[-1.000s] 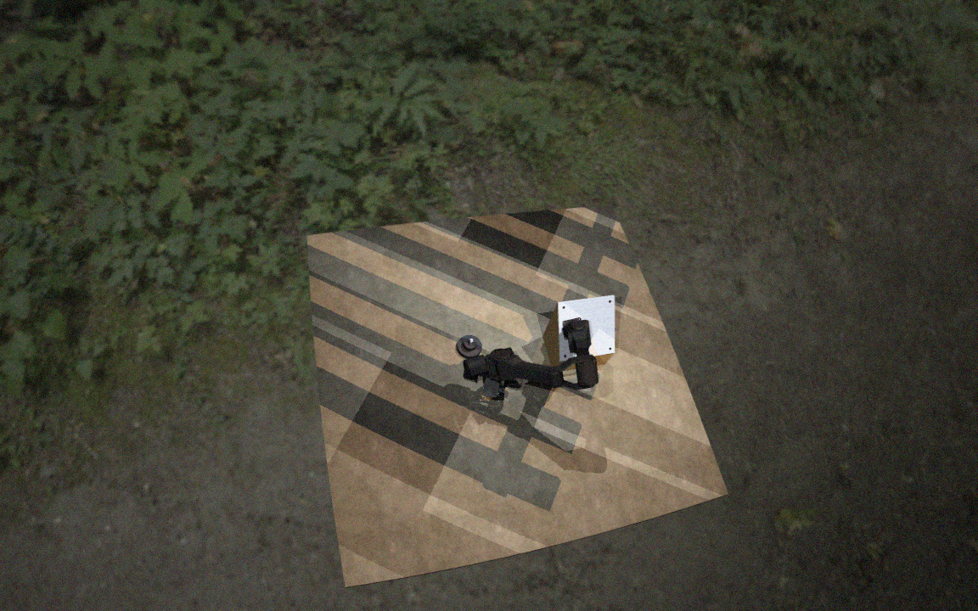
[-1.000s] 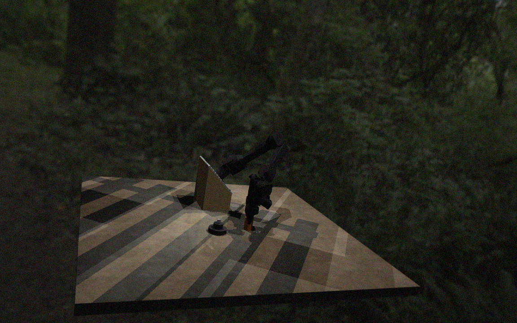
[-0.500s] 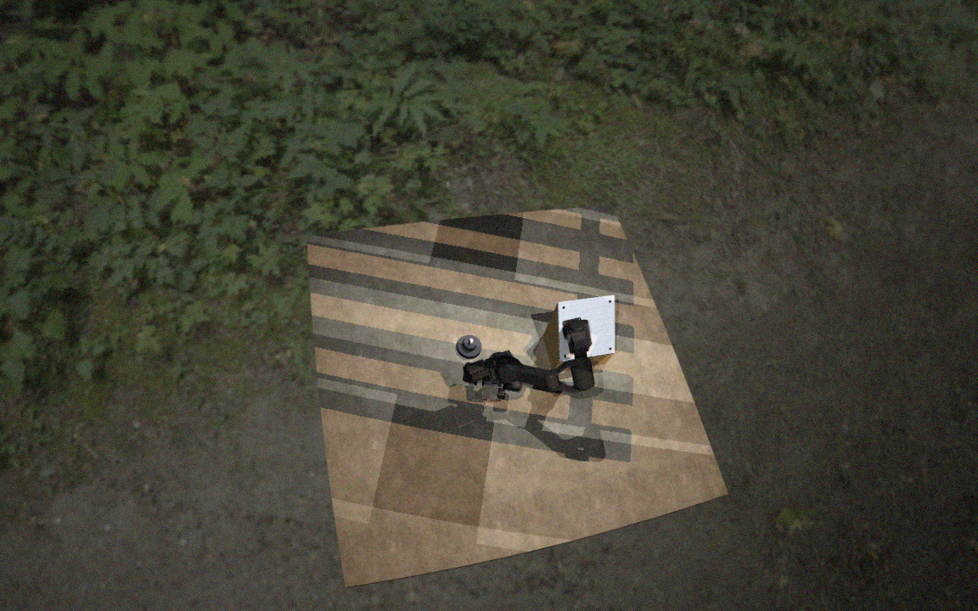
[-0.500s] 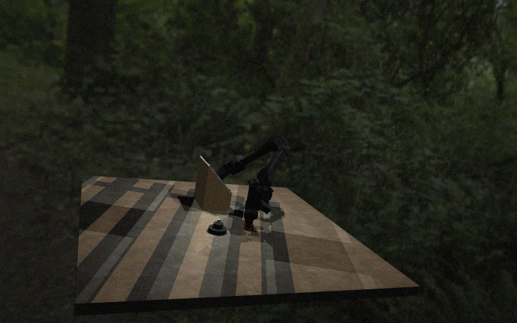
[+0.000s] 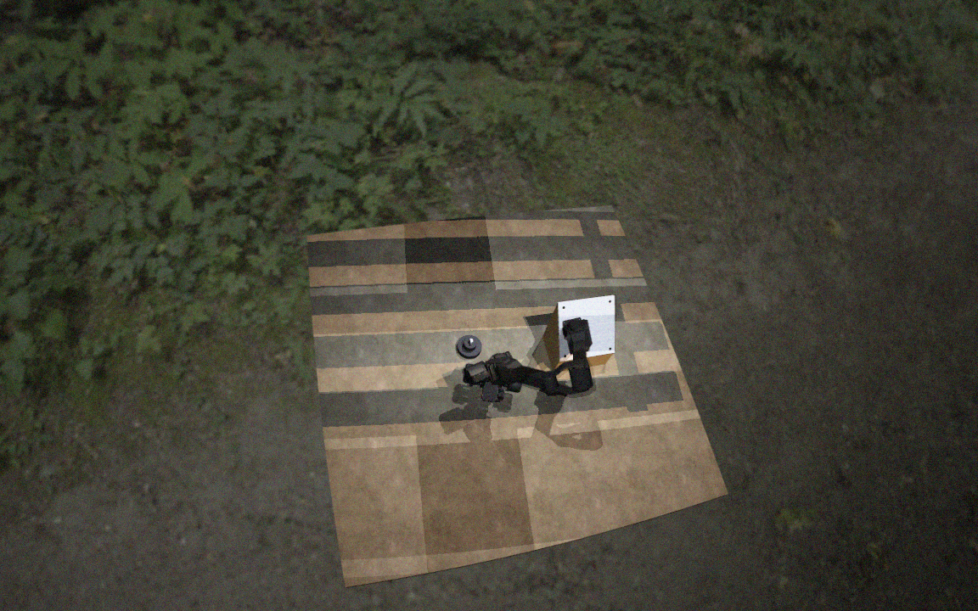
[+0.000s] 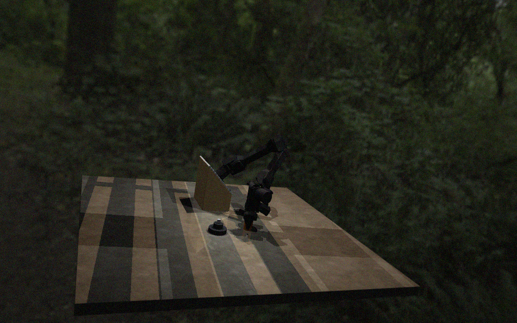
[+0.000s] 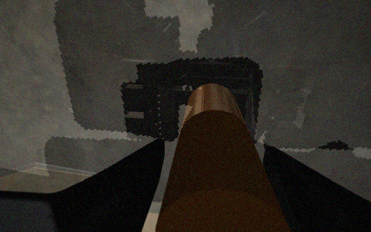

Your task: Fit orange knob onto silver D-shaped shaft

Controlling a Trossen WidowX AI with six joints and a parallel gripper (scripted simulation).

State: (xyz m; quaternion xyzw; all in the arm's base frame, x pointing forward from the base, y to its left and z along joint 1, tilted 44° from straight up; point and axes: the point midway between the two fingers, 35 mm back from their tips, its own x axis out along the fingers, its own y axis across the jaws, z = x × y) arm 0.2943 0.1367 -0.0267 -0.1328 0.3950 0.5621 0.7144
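Right now the round dark pedestal is 16 cm to the right of my gripper tip, 3 cm ahead of it and 2 cm above it. Round my gripper tip: orange knob: 3 cm above.
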